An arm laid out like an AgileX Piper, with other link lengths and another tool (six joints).
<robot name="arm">
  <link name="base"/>
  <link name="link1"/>
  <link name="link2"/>
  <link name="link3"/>
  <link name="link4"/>
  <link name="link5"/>
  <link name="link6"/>
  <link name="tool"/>
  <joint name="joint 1" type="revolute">
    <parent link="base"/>
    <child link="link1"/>
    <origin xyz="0 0 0.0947"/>
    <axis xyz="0 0 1"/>
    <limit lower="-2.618" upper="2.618"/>
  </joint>
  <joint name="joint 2" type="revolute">
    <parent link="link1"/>
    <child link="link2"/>
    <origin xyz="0 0 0"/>
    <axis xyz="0 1 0"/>
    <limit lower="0" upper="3.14"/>
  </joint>
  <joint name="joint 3" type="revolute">
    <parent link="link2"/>
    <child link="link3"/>
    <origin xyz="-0.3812 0 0.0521"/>
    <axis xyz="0 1 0"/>
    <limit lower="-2.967" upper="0"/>
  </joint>
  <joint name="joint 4" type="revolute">
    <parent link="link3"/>
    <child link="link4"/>
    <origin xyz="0.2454 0 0.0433"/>
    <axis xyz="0.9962 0 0.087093"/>
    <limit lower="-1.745" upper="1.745"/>
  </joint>
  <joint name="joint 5" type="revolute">
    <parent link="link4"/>
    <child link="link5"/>
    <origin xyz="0 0 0"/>
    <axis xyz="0 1 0"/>
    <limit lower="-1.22" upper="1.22"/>
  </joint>
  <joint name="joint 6" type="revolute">
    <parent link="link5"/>
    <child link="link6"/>
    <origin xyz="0.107 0 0.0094"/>
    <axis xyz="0.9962 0 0.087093"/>
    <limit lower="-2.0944" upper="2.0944"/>
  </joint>
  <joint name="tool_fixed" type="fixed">
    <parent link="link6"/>
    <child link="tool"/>
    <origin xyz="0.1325 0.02 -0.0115" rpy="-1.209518 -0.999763 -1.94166"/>
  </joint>
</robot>
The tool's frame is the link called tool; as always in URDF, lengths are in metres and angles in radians.
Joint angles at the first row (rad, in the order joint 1, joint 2, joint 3, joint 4, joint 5, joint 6):
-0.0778 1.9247 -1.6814 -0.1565 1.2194 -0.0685
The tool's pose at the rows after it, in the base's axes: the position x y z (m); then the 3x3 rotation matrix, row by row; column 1 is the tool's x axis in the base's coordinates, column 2 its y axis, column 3 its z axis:
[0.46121 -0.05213 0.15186], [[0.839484 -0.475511 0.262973], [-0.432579 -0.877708 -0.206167], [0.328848 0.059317 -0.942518]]
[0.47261 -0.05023 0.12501], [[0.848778 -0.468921 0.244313], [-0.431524 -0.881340 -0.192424], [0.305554 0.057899 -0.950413]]
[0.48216 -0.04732 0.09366], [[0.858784 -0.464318 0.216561], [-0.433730 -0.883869 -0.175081], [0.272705 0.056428 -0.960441]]
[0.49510 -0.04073 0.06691], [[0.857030 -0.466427 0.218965], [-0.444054 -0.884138 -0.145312], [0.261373 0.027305 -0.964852]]
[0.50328 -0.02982 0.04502], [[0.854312 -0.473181 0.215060], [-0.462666 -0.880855 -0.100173], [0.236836 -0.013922 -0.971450]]
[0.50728 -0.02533 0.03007], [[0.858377 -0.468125 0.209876], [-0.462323 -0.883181 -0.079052], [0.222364 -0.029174 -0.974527]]
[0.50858 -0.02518 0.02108], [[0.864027 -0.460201 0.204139], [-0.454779 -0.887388 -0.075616], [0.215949 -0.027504 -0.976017]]
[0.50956 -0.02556 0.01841], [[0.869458 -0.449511 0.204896], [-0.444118 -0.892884 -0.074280], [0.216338 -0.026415 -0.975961]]
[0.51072 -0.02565 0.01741], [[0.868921 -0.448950 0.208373], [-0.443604 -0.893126 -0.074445], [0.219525 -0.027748 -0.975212]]
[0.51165 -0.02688 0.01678], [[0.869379 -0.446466 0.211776], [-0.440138 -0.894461 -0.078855], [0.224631 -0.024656 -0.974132]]
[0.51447 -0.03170 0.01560], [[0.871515 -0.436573 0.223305], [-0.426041 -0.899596 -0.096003], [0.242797 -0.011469 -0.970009]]
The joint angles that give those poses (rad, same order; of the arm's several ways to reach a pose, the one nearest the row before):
-0.0769 1.9840 -1.6814 -0.1508 1.1870 -0.0744
-0.0769 2.0418 -1.6814 -0.1399 1.1502 -0.0780
-0.0769 2.1073 -1.6814 -0.1252 1.1149 -0.0813
-0.0769 2.1618 -1.6814 -0.0932 1.0593 -0.0849
-0.0769 2.2060 -1.6814 -0.0405 1.0211 -0.0962
-0.0769 2.2361 -1.6814 -0.0168 0.9981 -0.1120
-0.0769 2.2537 -1.6814 -0.0145 0.9870 -0.1221
-0.0769 2.2598 -1.6833 -0.0145 0.9828 -0.1341
-0.0769 2.2618 -1.6834 -0.0145 0.9773 -0.1346
-0.0769 2.2629 -1.6833 -0.0200 0.9725 -0.1346
-0.0769 2.2648 -1.6834 -0.0420 0.9582 -0.1346

